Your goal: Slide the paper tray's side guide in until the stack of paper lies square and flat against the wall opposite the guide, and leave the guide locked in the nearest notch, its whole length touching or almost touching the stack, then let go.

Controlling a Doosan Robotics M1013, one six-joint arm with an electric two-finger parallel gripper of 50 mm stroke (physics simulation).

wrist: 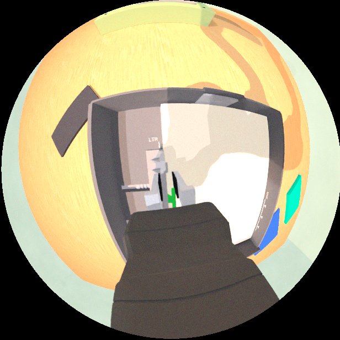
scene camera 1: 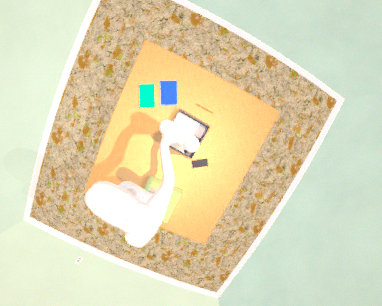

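The dark grey paper tray (scene camera 1: 206, 132) (wrist: 104, 150) lies on the table with the white paper stack (scene camera 1: 186, 121) (wrist: 240, 175) in it. In the wrist view the stack looks flat, its far edge along the right wall and its left edge straight, in line with the grey side guide (wrist: 159, 164). The part of the guide that shows is at or almost at the stack's edge; its lower part is hidden by the gripper. My gripper (wrist: 166, 180) is shut on the guide, with a green part showing between the fingers. The arm hides the fingers in the scene view. The notch engagement cannot be made out.
A dark flat block (scene camera 1: 200, 163) (wrist: 76, 120) lies outside the tray. Blue (scene camera 1: 169, 93) (wrist: 269, 234) and teal (scene camera 1: 146, 95) (wrist: 293, 200) rectangles lie beyond its other side. A yellow-green object (scene camera 1: 174, 204) (wrist: 155, 19) is near the arm's base. A thin orange stick (scene camera 1: 204, 108) lies near the tray.
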